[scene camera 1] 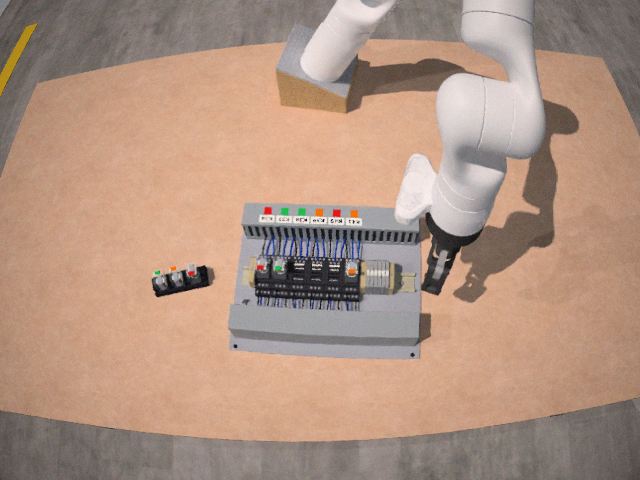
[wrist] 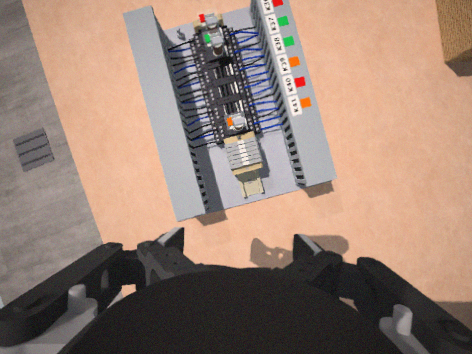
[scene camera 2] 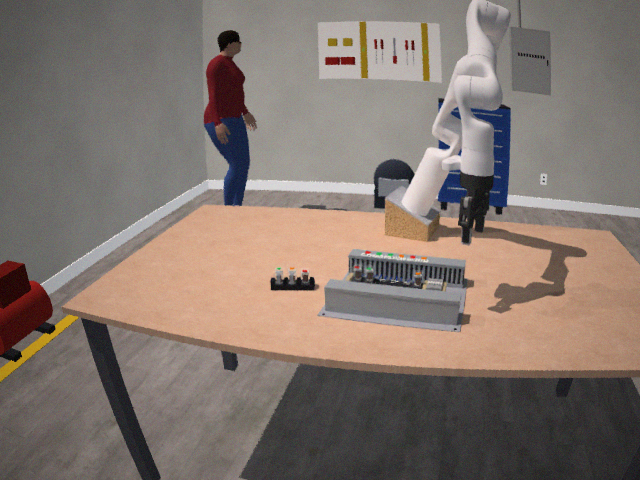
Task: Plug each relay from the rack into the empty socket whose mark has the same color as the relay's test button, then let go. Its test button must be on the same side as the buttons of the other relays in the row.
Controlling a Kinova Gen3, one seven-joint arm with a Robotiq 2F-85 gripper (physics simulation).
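Places are measured from the arm's base along level axes (x up, y right, z ahead), in millimetres.
Pixels of known places: gripper, between the fingertips: (scene camera 1: 438,258) (wrist: 238,242) (scene camera 2: 472,237); arm's base, origin of its link: (scene camera 1: 321,65) (scene camera 2: 414,207).
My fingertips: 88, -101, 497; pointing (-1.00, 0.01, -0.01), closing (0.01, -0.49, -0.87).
Observation:
Ahead of a thing's pixels: the offset from my fingertips to its top centre, as dx, dy, dz. "pt": to the spot under its first point.
The black rack {-153, +416, -94} (scene camera 1: 183,290) (scene camera 2: 292,285) stands left of the panel. It holds a green-button relay {-128, +448, -91} (scene camera 1: 160,281) (scene camera 2: 279,277), an orange-button relay {-128, +416, -94} (scene camera 1: 177,279) and a red-button relay {-128, +384, -98} (scene camera 1: 191,269). In scene camera 1, the red button is on the near side, the green and orange ones on the far side. In the row, relays sit at red K36 {-106, +257, -82} (scene camera 1: 262,263), green K37 {-106, +229, -76} (wrist: 216,40) and orange K41 {-106, +115, -53} (wrist: 238,121), buttons toward the unmarked duct. Sockets K38 green {-144, +186, -67} (scene camera 1: 298,271), K39 orange {pt -145, +171, -69} (scene camera 1: 316,271) and K40 red {pt -144, +142, -63} (scene camera 1: 334,272) are empty. My gripper (scene camera 1: 431,288) (scene camera 2: 473,235) (wrist: 238,242) is open, empty, above and right of the panel.
The marked duct {pt -113, +43, -122} (scene camera 1: 387,223) (wrist: 312,145) and the plain duct {-113, +172, +30} (scene camera 1: 324,322) (wrist: 157,125) rise along both sides of the row. Grey terminal blocks {-129, +73, -44} (scene camera 1: 377,277) (wrist: 243,153) stand beside K41. The arm's wooden base block (scene camera 1: 310,96) (scene camera 2: 408,223) is behind the panel.

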